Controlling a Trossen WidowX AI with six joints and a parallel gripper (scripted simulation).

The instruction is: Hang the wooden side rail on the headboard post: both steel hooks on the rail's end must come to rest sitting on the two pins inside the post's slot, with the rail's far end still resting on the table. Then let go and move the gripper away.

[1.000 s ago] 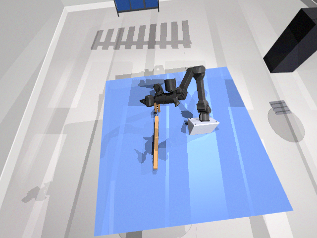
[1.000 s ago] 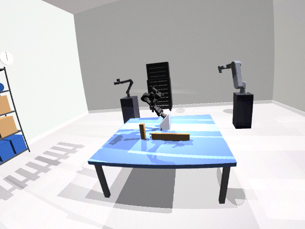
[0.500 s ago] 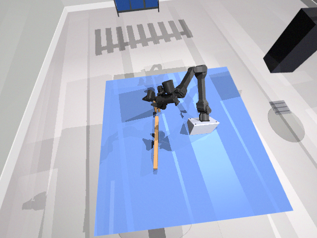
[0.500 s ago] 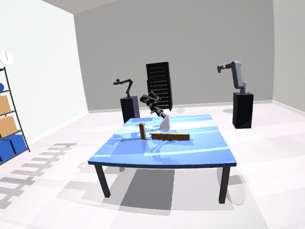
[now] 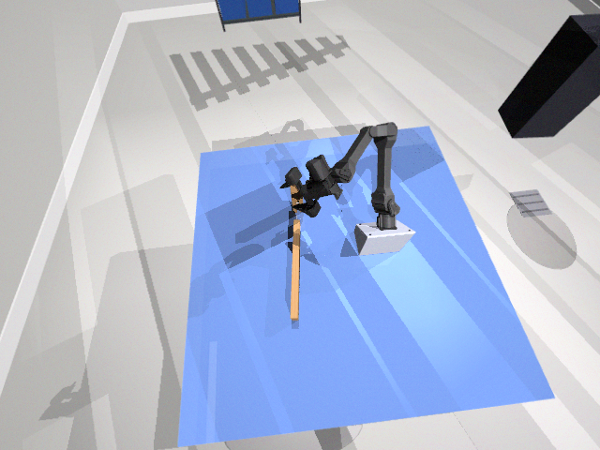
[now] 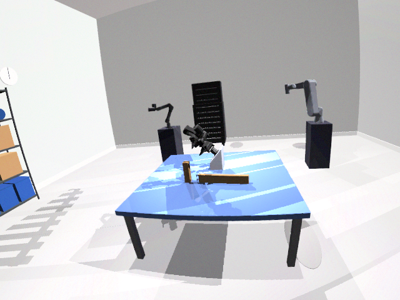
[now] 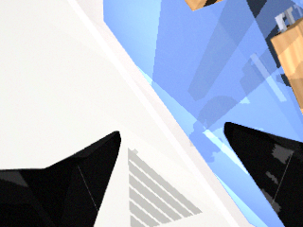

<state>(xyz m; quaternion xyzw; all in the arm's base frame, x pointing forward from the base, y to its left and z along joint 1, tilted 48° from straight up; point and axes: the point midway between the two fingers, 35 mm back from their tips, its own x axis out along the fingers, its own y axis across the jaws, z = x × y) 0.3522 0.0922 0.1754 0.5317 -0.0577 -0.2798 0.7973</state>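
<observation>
My gripper tip is now 3 cm past the headboard post, 11 cm to the left of it and 18 cm above it.
</observation>
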